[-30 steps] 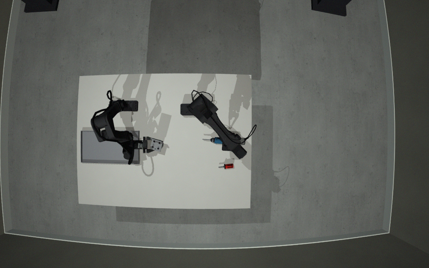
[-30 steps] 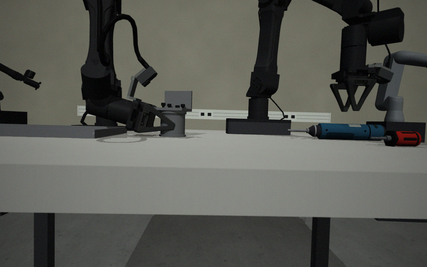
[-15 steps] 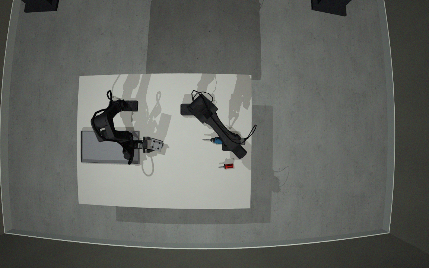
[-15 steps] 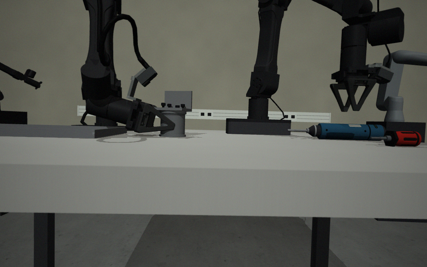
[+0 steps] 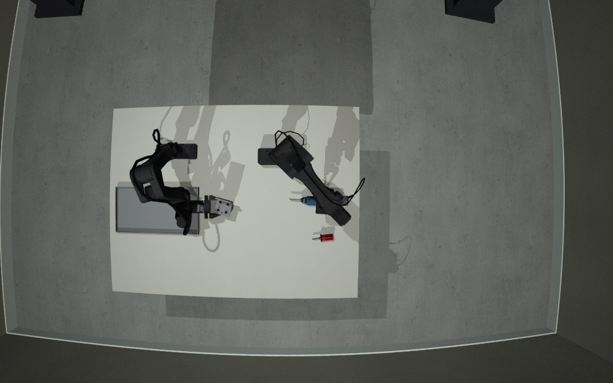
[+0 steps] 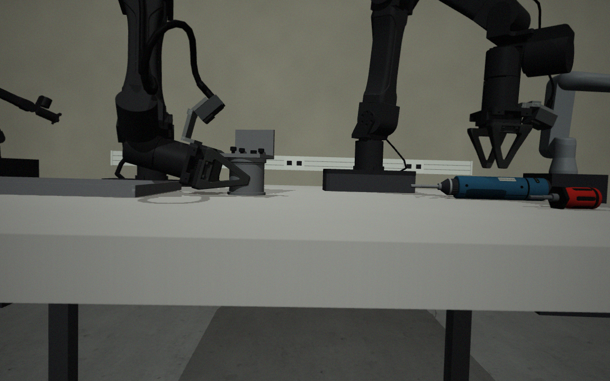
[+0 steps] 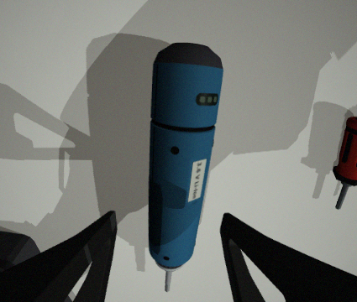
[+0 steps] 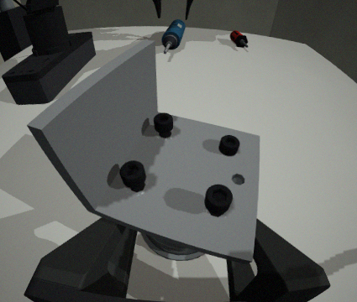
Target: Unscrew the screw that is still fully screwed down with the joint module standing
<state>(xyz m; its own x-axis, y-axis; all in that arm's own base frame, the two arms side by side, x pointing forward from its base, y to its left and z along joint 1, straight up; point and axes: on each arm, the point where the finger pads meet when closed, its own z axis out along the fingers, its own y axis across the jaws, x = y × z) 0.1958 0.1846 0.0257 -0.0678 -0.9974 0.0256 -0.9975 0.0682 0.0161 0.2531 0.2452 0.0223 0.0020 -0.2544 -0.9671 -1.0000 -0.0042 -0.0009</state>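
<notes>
Now: right hand right at the joint module. Round my right hand: flat grey plate: 34 cm to the right, 4 cm ahead, 2 cm below; then grey l-shaped bracket: 5 cm above; then screwdriver bit: 31 cm to the left, 5 cm behind.
</notes>
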